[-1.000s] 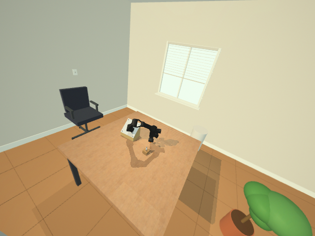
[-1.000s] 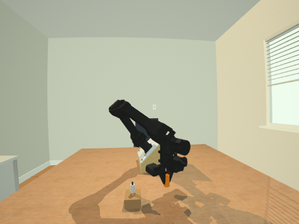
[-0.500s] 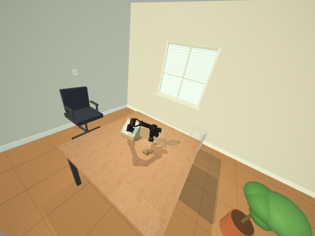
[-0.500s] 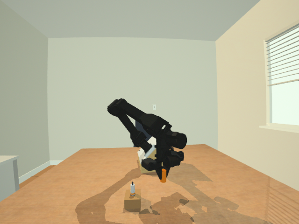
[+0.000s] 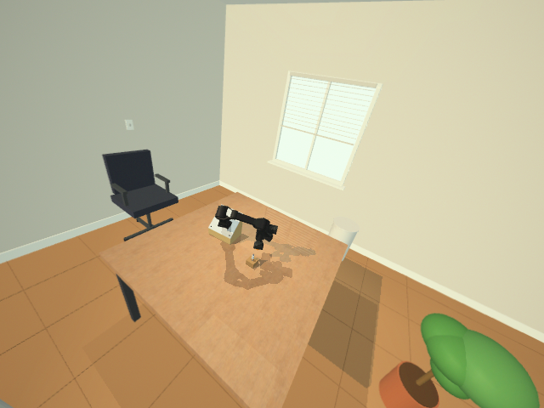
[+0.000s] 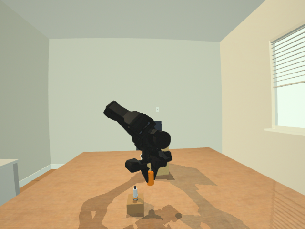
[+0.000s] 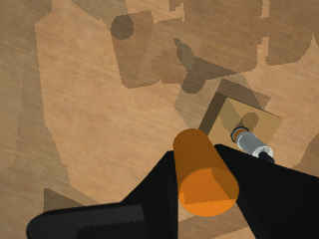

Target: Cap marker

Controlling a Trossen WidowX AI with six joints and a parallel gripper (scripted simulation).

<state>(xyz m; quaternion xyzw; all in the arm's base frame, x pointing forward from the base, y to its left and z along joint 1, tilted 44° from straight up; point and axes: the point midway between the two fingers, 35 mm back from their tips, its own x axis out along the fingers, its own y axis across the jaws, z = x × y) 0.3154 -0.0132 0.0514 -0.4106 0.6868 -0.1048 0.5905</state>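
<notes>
My gripper tip is now 80 mm above the holder block and 60 mm to the left of it. Also, from my gripper tip: orange cap: 10 mm above.
</notes>
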